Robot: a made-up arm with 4 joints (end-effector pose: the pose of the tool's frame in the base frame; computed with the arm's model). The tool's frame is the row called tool. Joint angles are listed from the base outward.
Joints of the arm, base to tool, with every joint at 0 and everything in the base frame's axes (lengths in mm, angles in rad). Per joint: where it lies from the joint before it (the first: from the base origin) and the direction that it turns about. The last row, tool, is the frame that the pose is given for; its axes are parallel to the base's.
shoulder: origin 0 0 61.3 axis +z
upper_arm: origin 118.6 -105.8 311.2 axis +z
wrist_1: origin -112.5 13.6 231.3 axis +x
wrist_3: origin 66 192.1 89.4 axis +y
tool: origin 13.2 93 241.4
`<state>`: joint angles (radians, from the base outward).
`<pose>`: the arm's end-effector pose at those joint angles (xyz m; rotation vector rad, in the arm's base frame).
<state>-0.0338 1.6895 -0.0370 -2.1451</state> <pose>-0.1596 -0.3904 0.5626 1.6916 -1.5855 0.9579</pose>
Working (the frame after each row of the table, in the pose's form):
after shoulder: 0.0000 0.0000 0.0613 0.0000 0.0000 -0.0338
after upper_arm: 0.1150 -0.1097 0.3725 0.0000 0.0000 1.6557
after wrist_1: 0.1109 -0.2230 0.6038 -0.0281 -0.0306 1.6555
after wrist_3: -0.0892 -0.1738 0.6860 1.6916 -1.5855 0.9579

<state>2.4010 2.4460 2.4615 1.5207</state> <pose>-0.2512 -0.0708 0.7144 1.5372 -0.6382 0.7627</pose>
Working (the frame after each row of the table, in the pose's form):
after shoulder: 0.0000 0.0000 0.0613 0.0000 0.0000 2.4010
after upper_arm: -0.0161 0.1581 0.3725 0.0000 0.0000 -1.4362
after wrist_1: -0.0178 0.2714 0.6038 1.9318 -1.6878 -0.5971
after wrist_3: -0.2126 0.1784 0.6551 1.5372 -0.6382 0.7627

